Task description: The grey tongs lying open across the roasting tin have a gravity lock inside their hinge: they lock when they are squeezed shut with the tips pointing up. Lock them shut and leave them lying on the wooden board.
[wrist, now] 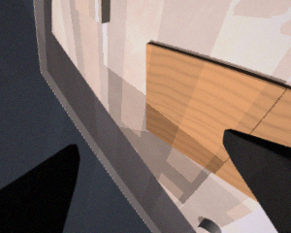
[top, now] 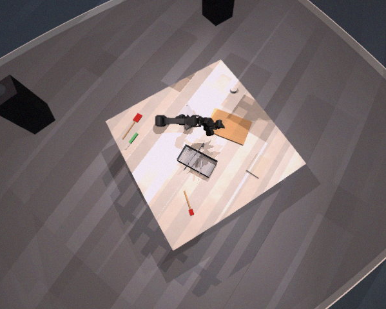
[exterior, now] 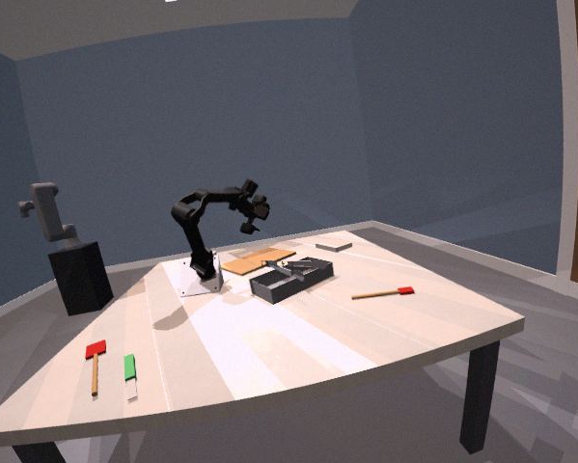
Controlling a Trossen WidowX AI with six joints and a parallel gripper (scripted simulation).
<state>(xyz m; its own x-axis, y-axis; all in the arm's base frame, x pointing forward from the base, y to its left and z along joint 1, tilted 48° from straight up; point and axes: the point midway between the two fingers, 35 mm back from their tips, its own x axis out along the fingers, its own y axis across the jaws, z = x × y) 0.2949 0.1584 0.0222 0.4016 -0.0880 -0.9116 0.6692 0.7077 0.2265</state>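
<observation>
Right now the roasting tin is 5 cm ahead of my gripper tip, 27 cm to the right of it and 20 cm below it. Also, from my gripper tip: flat white slab 38 cm ahead, 11 cm to the left, 21 cm below; then wooden board 5 cm behind, 15 cm to the left, 22 cm below; then white disc 30 cm behind, 43 cm to the left, 21 cm below.
</observation>
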